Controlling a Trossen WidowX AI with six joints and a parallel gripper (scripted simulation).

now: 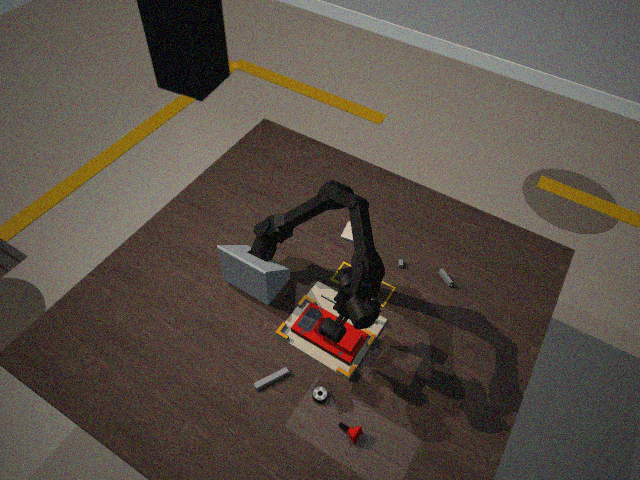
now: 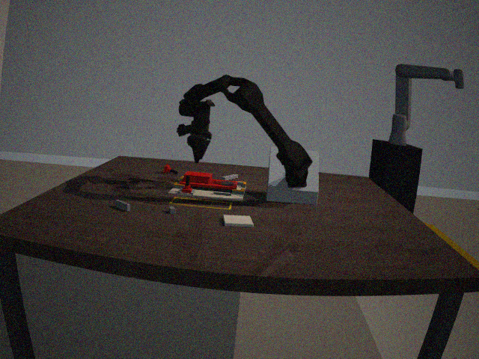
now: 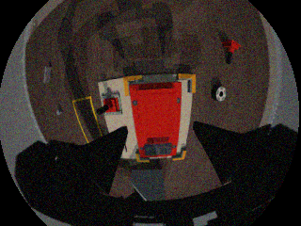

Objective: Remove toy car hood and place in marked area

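The hood lies 60 mm below my gripper tip. From my gripper tip the other things lie so: white tile 130 mm behind, 400 mm to the left, 90 mm below.
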